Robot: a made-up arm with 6 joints. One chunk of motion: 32 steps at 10 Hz.
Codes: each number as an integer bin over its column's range. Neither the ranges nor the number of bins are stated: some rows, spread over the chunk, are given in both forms.
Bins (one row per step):
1: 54 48 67 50 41 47
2: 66 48 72 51 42 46
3: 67 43 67 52 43 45
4: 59 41 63 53 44 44
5: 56 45 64 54 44 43
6: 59 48 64 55 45 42
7: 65 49 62 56 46 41
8: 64 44 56 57 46 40
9: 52 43 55 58 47 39
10: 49 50 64 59 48 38
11: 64 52 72 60 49 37
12: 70 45 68 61 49 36
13: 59 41 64 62 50 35
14: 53 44 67 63 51 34
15: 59 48 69 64 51 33
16: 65 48 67 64 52 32
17: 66 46 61 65 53 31
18: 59 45 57 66 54 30
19: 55 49 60 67 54 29
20: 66 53 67 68 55 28
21: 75 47 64 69 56 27
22: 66 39 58 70 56 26
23: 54 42 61 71 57 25
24: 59 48 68 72 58 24
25: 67 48 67 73 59 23
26: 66 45 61 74 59 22
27: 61 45 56 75 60 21
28: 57 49 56 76 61 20
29: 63 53 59 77 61 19
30: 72 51 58 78 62 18
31: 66 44 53 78 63 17
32: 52 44 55 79 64 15
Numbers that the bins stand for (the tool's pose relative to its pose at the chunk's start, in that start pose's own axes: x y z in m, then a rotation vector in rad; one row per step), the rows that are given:
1: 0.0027 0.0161 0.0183 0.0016 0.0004 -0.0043
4: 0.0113 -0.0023 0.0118 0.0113 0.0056 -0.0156
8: 0.0199 0.0056 0.0005 0.0242 0.0090 -0.0305
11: 0.0199 0.0266 0.0264 0.0339 0.0141 -0.0417
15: 0.0113 0.0161 0.0215 0.0469 0.0176 -0.0567
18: 0.0113 0.0082 0.0021 0.0533 0.0227 -0.0679
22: 0.0233 -0.0076 0.0037 0.0663 0.0262 -0.0828
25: 0.0251 0.0161 0.0183 0.0760 0.0313 -0.0940
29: 0.0182 0.0292 0.0054 0.0889 0.0347 -0.1090
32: -0.0007 0.0056 -0.0011 0.0954 0.0399 -0.1239
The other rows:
2: 0.0233 0.0161 0.0264 0.0048 0.0021 -0.0081
3: 0.0251 0.0029 0.0183 0.0081 0.0038 -0.0118
5: 0.0062 0.0082 0.0134 0.0145 0.0056 -0.0193
6: 0.0113 0.0161 0.0134 0.0178 0.0073 -0.0230
7: 0.0216 0.0187 0.0102 0.0210 0.0090 -0.0268
9: -0.0007 0.0029 -0.0011 0.0275 0.0107 -0.0342
10: -0.0059 0.0213 0.0134 0.0307 0.0124 -0.0380
12: 0.0302 0.0082 0.0199 0.0372 0.0141 -0.0455
13: 0.0113 -0.0023 0.0134 0.0404 0.0159 -0.0492
14: 0.0010 0.0056 0.0183 0.0436 0.0176 -0.0529
16: 0.0216 0.0161 0.0183 0.0469 0.0193 -0.0604
17: 0.0233 0.0108 0.0086 0.0501 0.0210 -0.0641
19: 0.0044 0.0187 0.0070 0.0566 0.0227 -0.0716
20: 0.0233 0.0292 0.0183 0.0598 0.0244 -0.0754
21: 0.0388 0.0134 0.0134 0.0630 0.0262 -0.0791
23: 0.0027 0.0003 0.0086 0.0695 0.0279 -0.0866
24: 0.0113 0.0161 0.0199 0.0727 0.0296 -0.0903
26: 0.0233 0.0082 0.0086 0.0792 0.0313 -0.0978
27: 0.0147 0.0082 0.0005 0.0824 0.0330 -0.1015
28: 0.0079 0.0187 0.0005 0.0857 0.0347 -0.1053
30: 0.0336 0.0239 0.0037 0.0921 0.0365 -0.1127
31: 0.0233 0.0056 -0.0043 0.0921 0.0382 -0.1165

